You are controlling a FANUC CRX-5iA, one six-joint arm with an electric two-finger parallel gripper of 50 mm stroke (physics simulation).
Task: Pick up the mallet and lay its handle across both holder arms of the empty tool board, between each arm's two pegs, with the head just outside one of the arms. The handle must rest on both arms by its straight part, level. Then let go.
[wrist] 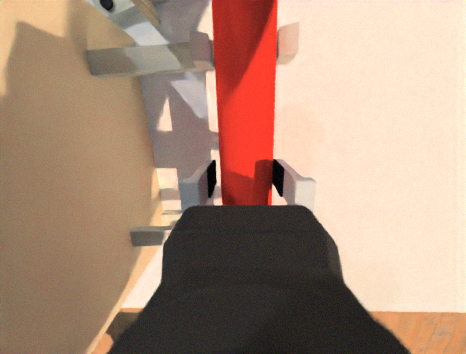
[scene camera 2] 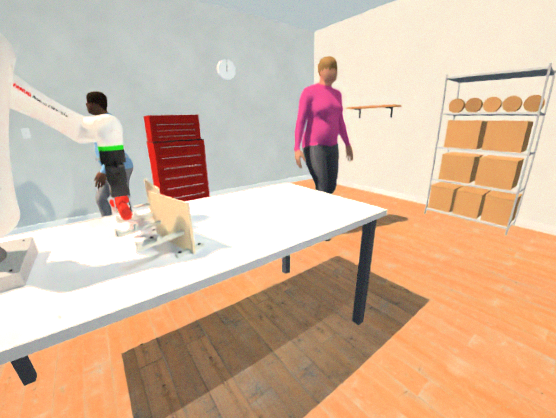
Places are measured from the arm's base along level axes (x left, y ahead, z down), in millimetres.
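Where they show: gripper, fingertip midpoint: [wrist: 244,170].
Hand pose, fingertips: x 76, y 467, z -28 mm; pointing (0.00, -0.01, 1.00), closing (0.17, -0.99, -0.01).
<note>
Things, the pixels of their top centre, and the offset from my fingertips. "spot": a spot on its surface instead. Level surfaces: height alone.
- mallet's long red handle at a spot on its surface: [wrist: 246,110] spot: dx -48, dy -9, dz -37 mm
- mallet at its top centre: [wrist: 248,209] [scene camera 2: 121,199] dx +13, dy +1, dz -50 mm
- white table at its surface level: dz +87 mm
- strip at a spot on its surface: [wrist: 146,11] spot: dx -164, dy +68, dz +60 mm
The mallet's long red handle [wrist: 246,110] runs up the middle of the wrist view; red of the mallet [scene camera 2: 123,209] also shows below the gripper in the scene view. The gripper [wrist: 245,178] [scene camera 2: 121,204] is open, its fingers on either side of the handle with narrow gaps. The tool board [wrist: 75,165] [scene camera 2: 172,216] stands upright beside it. The handle passes between two pegs [wrist: 202,49] [wrist: 288,44] of one holder arm [wrist: 140,60]. The other arm [wrist: 147,236] runs under the gripper body, which hides its pegs. The head cannot be made out; contact on that arm is hidden.
The white table [scene camera 2: 280,215] carries the board and, at the left edge of the scene view, a grey tray [scene camera 2: 31,257]. Another board's edge or strip [wrist: 146,11] shows at the wrist view's top left. Two people stand behind the table.
</note>
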